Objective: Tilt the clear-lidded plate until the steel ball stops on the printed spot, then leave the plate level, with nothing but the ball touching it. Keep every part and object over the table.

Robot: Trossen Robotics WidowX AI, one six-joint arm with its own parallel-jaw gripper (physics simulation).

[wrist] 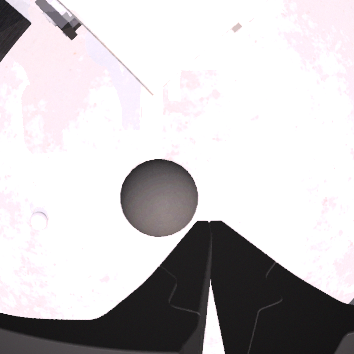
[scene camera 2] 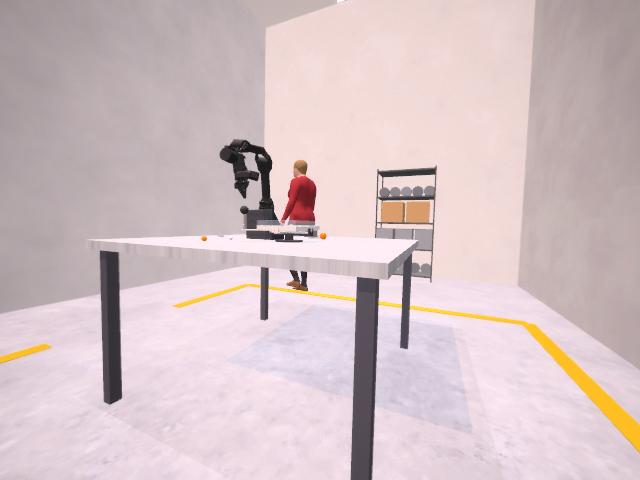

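Note:
The clear-lidded plate (scene camera 2: pixel 272 227) stands on a dark pivot foot (scene camera 2: pixel 288 238) on the table and looks close to level in the scene view; a slight tilt cannot be ruled out. The steel ball and the printed spot cannot be made out. A dark round knob (scene camera 2: pixel 244 209) (wrist: pixel 159 198) stands above the plate's left end in the scene view. My gripper (scene camera 2: pixel 244 196) (wrist: pixel 207 232) is shut and empty, with its tips pointing down. It is a little above the knob in the scene view; the tips appear just beside the knob's lower right in the wrist view.
Two orange balls (scene camera 2: pixel 204 238) (scene camera 2: pixel 323 236) lie on the white table (scene camera 2: pixel 330 253), on either side of the plate. A small white round thing (wrist: pixel 39 220) shows at left in the wrist view. The arm's dark base stands behind the plate. A person (scene camera 2: pixel 302 198) and a shelf rack (scene camera 2: pixel 434 227) stand beyond.

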